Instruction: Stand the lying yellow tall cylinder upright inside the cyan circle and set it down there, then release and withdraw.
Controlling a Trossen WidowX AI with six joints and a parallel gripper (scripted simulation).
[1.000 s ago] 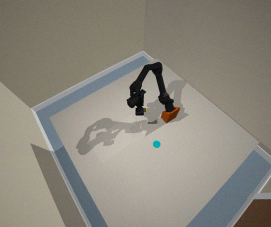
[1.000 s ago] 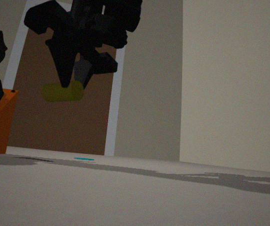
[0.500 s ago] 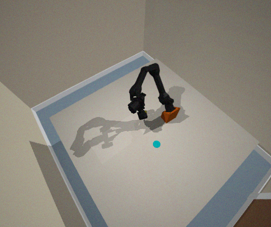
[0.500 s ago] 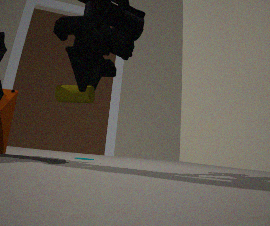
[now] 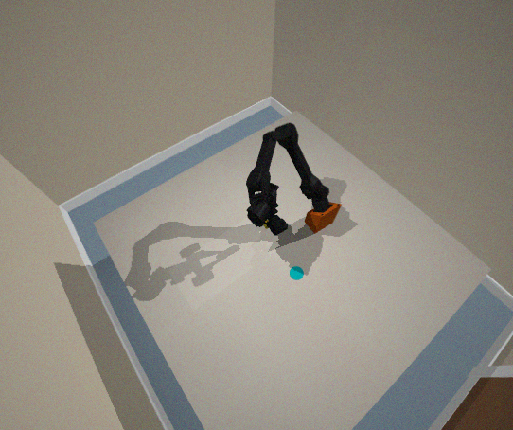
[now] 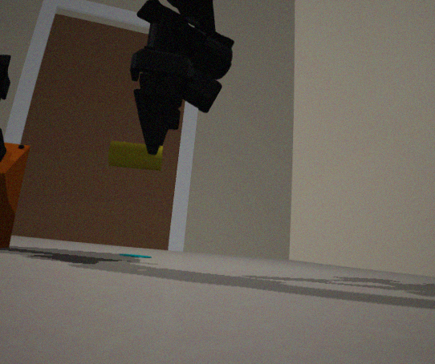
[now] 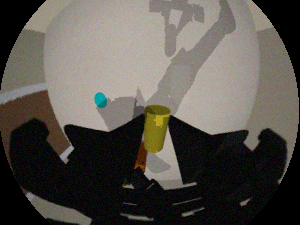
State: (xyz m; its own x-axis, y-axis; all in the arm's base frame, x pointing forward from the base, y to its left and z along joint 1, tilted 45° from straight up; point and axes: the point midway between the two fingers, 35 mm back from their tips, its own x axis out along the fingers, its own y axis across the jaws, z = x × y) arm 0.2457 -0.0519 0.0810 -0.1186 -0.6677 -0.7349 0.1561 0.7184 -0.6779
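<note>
My gripper tip is now 2 cm past the yellow cylinder. Round my gripper tip: cyan circle: 20 cm to the left, 14 cm below, 1 cm ahead.
</note>
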